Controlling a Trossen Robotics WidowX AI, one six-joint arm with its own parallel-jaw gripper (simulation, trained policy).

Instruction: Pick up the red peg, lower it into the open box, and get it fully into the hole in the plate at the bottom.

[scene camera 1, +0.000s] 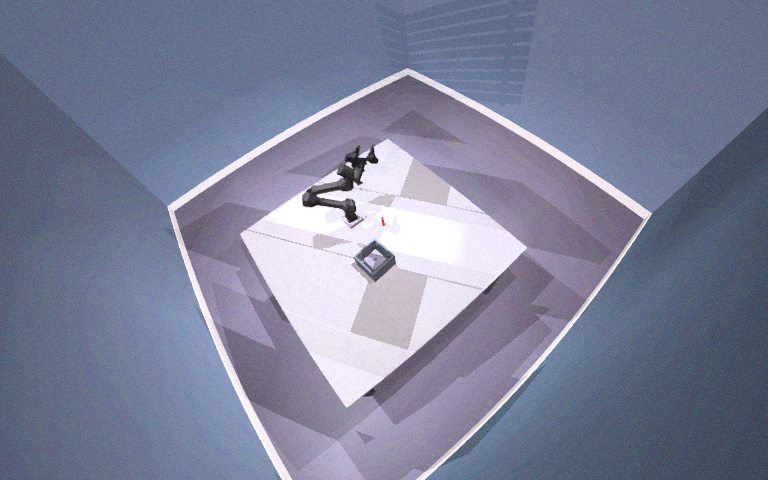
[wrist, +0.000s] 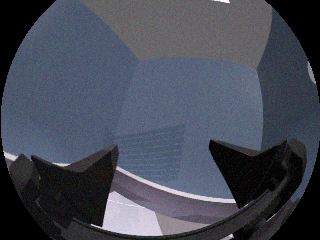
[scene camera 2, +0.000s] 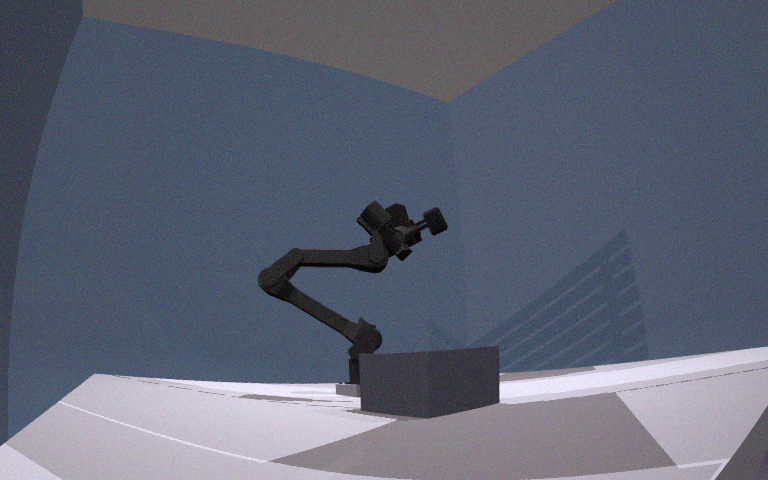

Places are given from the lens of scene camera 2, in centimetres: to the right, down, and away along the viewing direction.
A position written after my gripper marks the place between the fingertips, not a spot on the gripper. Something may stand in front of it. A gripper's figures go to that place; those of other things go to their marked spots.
my gripper [scene camera 2: 421, 228]: 10, -3, 127
box [scene camera 2: 429, 384]: 6, 20, 59
